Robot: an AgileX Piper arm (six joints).
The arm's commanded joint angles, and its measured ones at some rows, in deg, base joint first. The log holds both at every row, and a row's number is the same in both.
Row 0, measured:
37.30 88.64 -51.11 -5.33 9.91 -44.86
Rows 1 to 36, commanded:
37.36 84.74 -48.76 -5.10 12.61 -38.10
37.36 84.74 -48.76 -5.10 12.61 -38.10
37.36 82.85 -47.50 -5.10 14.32 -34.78
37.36 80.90 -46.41 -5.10 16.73 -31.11
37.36 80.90 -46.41 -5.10 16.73 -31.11
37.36 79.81 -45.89 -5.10 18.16 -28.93
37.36 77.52 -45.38 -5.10 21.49 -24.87
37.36 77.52 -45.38 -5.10 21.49 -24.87
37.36 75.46 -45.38 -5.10 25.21 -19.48
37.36 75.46 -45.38 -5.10 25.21 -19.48
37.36 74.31 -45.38 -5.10 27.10 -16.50
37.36 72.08 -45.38 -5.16 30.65 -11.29
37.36 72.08 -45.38 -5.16 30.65 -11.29
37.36 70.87 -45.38 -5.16 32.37 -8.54
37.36 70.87 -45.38 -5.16 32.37 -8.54
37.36 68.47 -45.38 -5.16 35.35 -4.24
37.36 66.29 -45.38 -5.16 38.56 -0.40
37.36 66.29 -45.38 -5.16 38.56 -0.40
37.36 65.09 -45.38 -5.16 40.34 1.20
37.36 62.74 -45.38 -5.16 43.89 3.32
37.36 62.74 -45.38 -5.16 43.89 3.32
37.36 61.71 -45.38 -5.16 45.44 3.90
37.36 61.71 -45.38 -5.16 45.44 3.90
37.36 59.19 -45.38 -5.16 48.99 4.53
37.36 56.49 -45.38 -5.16 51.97 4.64
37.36 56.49 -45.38 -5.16 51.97 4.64
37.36 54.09 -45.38 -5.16 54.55 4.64
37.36 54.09 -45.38 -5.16 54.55 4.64
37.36 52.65 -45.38 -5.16 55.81 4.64
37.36 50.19 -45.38 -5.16 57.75 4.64
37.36 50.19 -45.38 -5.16 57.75 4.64
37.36 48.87 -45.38 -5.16 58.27 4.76
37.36 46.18 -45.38 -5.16 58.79 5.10
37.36 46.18 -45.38 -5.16 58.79 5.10
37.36 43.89 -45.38 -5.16 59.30 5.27
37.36 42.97 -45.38 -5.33 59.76 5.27
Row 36, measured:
37.30 45.84 -45.72 -5.33 58.38 4.53
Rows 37 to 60, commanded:
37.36 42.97 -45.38 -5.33 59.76 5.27
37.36 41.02 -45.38 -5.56 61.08 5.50
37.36 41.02 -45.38 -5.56 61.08 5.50
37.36 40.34 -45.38 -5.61 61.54 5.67
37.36 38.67 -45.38 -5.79 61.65 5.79
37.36 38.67 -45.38 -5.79 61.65 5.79
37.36 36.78 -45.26 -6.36 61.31 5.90
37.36 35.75 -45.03 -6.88 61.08 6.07
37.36 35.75 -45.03 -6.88 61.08 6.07
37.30 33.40 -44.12 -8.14 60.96 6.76
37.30 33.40 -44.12 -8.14 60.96 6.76
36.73 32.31 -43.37 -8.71 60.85 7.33
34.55 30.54 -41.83 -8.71 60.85 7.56
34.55 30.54 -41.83 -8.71 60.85 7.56
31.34 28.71 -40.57 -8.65 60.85 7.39
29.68 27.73 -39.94 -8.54 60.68 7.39
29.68 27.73 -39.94 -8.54 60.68 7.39
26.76 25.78 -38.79 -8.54 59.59 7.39
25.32 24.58 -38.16 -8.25 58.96 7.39
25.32 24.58 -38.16 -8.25 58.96 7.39
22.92 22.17 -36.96 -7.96 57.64 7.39
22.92 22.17 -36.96 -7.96 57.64 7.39
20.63 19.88 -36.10 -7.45 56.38 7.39
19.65 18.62 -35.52 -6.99 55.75 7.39
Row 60, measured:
22.57 21.72 -36.96 -7.85 58.10 7.28
